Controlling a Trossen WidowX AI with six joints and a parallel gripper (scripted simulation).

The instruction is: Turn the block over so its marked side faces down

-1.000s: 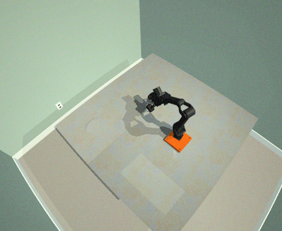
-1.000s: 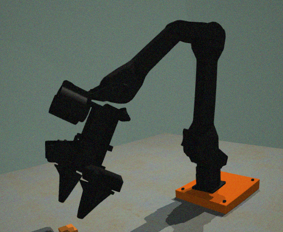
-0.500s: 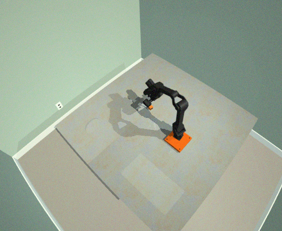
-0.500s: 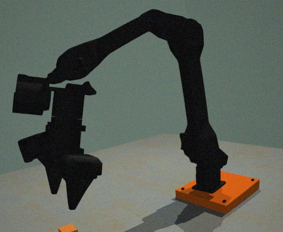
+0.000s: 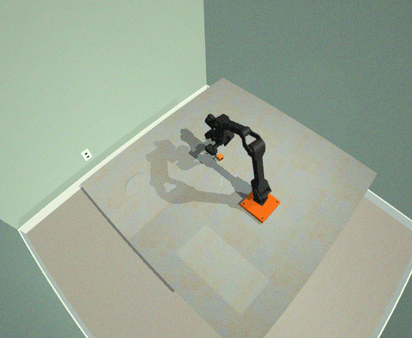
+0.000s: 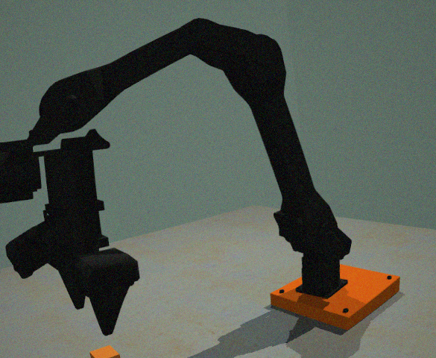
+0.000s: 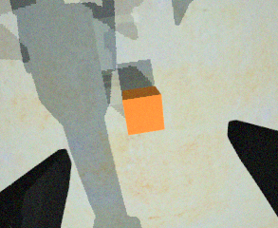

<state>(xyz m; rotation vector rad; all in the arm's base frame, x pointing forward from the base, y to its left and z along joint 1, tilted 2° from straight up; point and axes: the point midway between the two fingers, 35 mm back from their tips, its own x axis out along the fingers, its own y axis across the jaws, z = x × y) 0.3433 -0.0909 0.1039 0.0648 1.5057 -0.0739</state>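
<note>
The block is 1 cm behind my gripper tip and 7 cm below it.
</note>
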